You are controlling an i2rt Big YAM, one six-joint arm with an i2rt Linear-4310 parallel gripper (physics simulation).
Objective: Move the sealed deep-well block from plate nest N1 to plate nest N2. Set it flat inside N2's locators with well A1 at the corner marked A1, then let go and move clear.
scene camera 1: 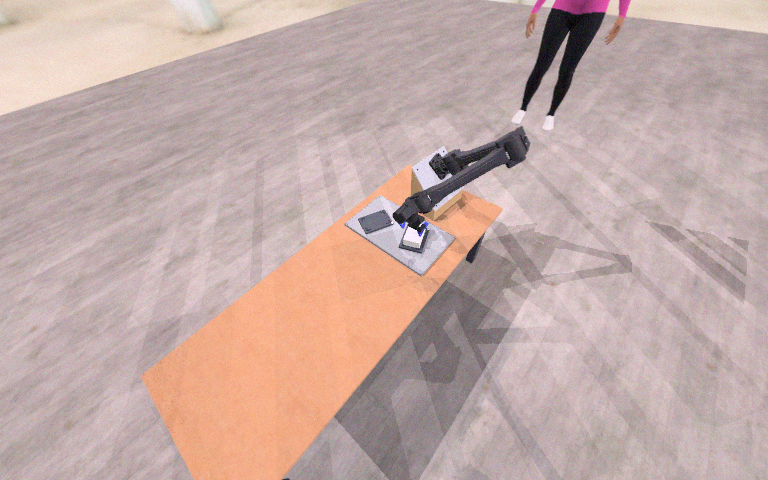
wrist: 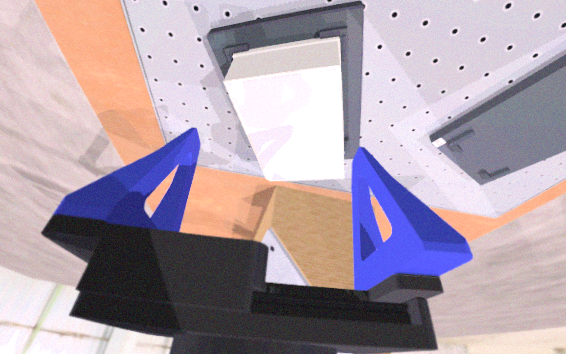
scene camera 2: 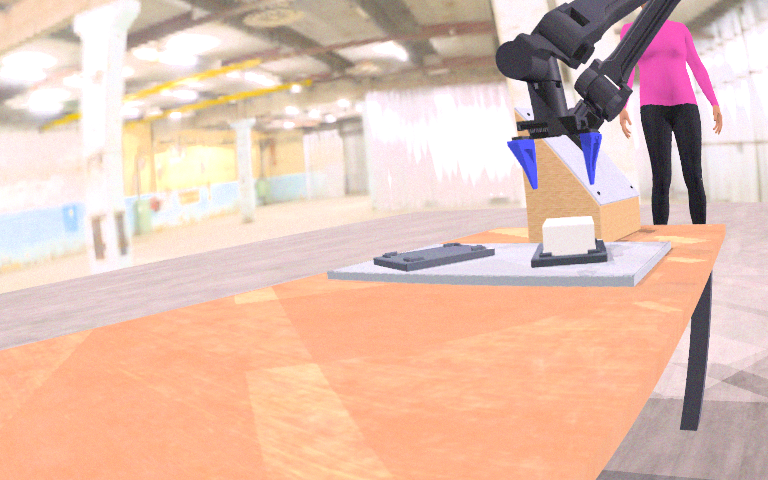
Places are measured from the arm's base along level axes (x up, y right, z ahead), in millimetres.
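Where they show: gripper, fingertip midpoint: (scene camera 1: pixel 411 231) (wrist: pixel 277 144) (scene camera 2: pixel 563 186); arm's base, link origin: (scene camera 1: pixel 438 166) (scene camera 2: pixel 573 135).
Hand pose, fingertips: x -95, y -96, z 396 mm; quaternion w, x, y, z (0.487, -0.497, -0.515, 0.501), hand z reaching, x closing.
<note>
Things, the pixels of their top centre, and the offset from my fingertips. Level surfaces: height alone.
- sealed deep-well block, top centre: (wrist: pixel 294 138) (scene camera 2: pixel 568 220) (scene camera 1: pixel 414 232) dx -54, dy +12, dz -47 mm
- dark plate nest N1, top centre: (wrist: pixel 297 112) (scene camera 2: pixel 570 244) (scene camera 1: pixel 414 236) dx -90, dy +12, dz -47 mm
- Plate nest N2, top centre: (wrist: pixel 542 132) (scene camera 2: pixel 433 249) (scene camera 1: pixel 375 219) dx -90, dy +251, dz -22 mm
- small white mark, top centre: (wrist: pixel 439 142) dx -96, dy +168, dz -62 mm
- grey perforated board, top centre: (wrist: pixel 398 117) (scene camera 2: pixel 514 256) (scene camera 1: pixel 398 229) dx -107, dy +116, dz -47 mm
- orange table, surface height: dx -121 mm
The sealed deep-well block (scene camera 1: pixel 412 238) (scene camera 2: pixel 568 236) (wrist: pixel 295 110) is a white box sitting upright on dark plate nest N1 (scene camera 2: pixel 566 260) (wrist: pixel 353 75). Plate nest N2 (scene camera 1: pixel 375 221) (scene camera 2: pixel 436 256) (wrist: pixel 520 130) is a dark flat plate with raised corner locators and holds nothing; part of it is cut off in the wrist view. A small white mark (wrist: pixel 438 142) shows at one of its corners. My gripper (scene camera 1: pixel 412 229) (scene camera 2: pixel 564 185) (wrist: pixel 277 144) is open, with blue fingers pointing down. It is above the block, its fingertips apart from the block. No A1 marking can be read on the block.
Both nests stand on a grey perforated board (scene camera 2: pixel 487 278) (wrist: pixel 410 40) on the orange table (scene camera 1: pixel 283 316) (scene camera 2: pixel 283 396) (wrist: pixel 75 65). The arm's wooden wedge base (scene camera 2: pixel 557 209) (wrist: pixel 315 225) stands behind the block. A person in pink (scene camera 1: pixel 569 45) (scene camera 2: pixel 668 67) stands beyond the table.
</note>
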